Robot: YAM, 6 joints.
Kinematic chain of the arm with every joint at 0, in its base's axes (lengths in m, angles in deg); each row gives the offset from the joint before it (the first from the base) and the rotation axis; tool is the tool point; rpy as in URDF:
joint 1: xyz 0 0 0.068 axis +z
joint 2: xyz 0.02 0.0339 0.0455 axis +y
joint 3: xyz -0.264 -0.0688 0 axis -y
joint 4: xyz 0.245 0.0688 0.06 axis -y
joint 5: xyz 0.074 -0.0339 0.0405 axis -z
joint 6: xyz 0.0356 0 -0.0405 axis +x
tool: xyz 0 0 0 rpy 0 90 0
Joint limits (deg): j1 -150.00..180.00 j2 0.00..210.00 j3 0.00..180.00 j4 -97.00..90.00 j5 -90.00..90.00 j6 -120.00..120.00
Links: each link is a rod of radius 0.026 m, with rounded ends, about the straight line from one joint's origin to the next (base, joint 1, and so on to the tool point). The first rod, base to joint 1, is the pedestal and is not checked.
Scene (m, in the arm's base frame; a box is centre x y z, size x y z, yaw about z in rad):
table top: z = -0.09
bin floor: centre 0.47 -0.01 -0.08 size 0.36 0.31 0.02 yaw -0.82
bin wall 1: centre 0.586 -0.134 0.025 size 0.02 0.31 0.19 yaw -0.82
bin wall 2: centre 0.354 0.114 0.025 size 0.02 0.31 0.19 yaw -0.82
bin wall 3: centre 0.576 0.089 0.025 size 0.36 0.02 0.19 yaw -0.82
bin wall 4: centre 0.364 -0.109 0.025 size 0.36 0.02 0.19 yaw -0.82
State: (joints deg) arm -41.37 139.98 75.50 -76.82 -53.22 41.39
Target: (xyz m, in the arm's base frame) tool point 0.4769 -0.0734 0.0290
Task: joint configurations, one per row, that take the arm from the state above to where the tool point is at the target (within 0.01 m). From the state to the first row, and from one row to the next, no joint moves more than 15 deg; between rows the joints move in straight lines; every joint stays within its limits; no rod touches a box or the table.
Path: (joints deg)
1: -34.09 125.62 82.05 -82.16 -57.13 51.74
2: -26.81 111.26 88.59 -87.49 -61.03 62.10
3: -19.53 96.91 95.14 -92.83 -64.94 72.45
4: -8.88 99.50 98.18 -87.43 -64.11 68.19
5: 1.77 102.08 101.23 -82.04 -63.28 63.93
6: 12.41 104.67 104.28 -76.65 -62.45 59.67
7: 6.28 116.72 106.56 -70.21 -60.02 55.10
8: 0.15 128.77 108.85 -63.77 -57.59 50.53
9: -5.98 140.82 111.13 -57.33 -55.16 45.96
10: -12.12 152.87 113.42 -50.90 -52.72 41.39

